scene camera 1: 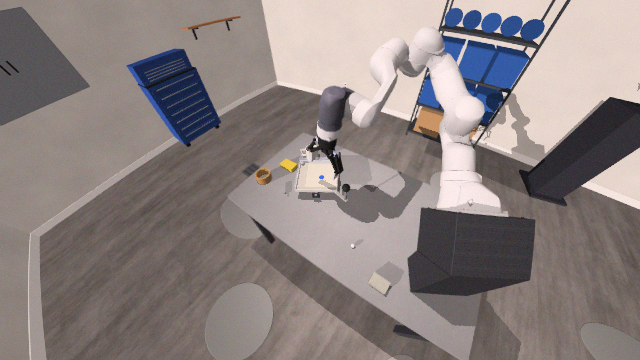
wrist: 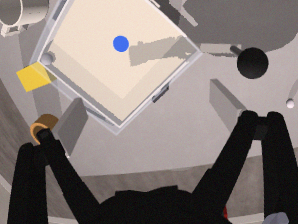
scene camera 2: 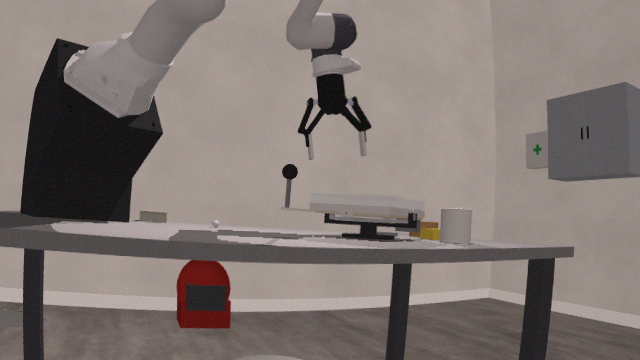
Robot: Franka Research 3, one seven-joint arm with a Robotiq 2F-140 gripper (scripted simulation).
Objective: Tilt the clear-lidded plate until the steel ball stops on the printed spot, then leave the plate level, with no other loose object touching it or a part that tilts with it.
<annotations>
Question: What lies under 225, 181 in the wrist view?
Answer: The gripper.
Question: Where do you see a clear-lidded plate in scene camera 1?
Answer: At 316, 176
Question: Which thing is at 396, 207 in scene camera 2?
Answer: A clear-lidded plate.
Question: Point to a clear-lidded plate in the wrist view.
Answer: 119, 64
</annotations>
